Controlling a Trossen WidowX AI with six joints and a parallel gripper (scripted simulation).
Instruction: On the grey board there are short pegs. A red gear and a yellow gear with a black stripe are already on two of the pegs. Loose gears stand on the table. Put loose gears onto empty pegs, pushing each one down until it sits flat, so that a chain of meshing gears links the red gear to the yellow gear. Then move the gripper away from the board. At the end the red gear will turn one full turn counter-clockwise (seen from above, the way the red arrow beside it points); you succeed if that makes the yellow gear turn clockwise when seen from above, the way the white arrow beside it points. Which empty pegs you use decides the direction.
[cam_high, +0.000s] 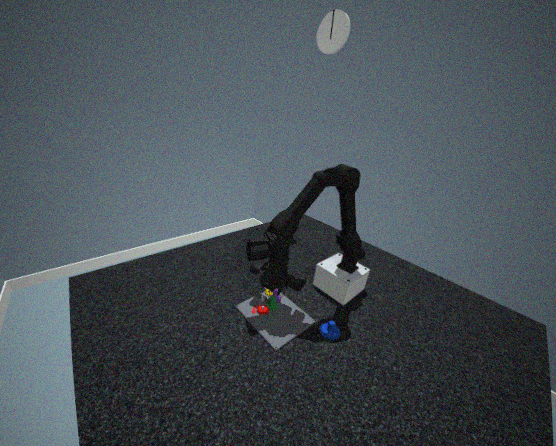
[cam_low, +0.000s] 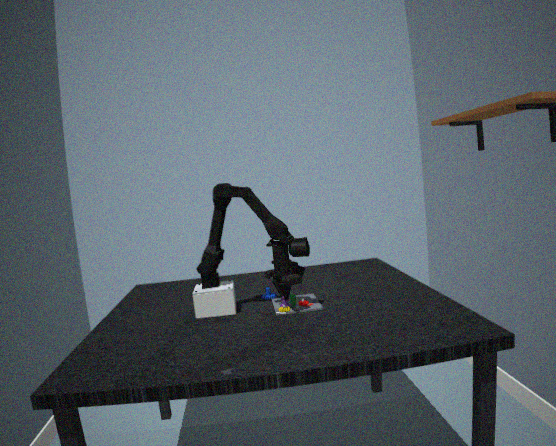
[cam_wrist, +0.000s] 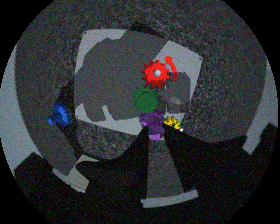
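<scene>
Now: gripper tip 10 mm above the purple gear. From my gripper tip the other things lie so: yellow gear 10 mm behind, 40 mm to the right, 20 mm below; then red gear 70 mm ahead, 10 mm to the left, 20 mm below; then green gear 30 mm ahead, 20 mm to the left, 20 mm below.
</scene>
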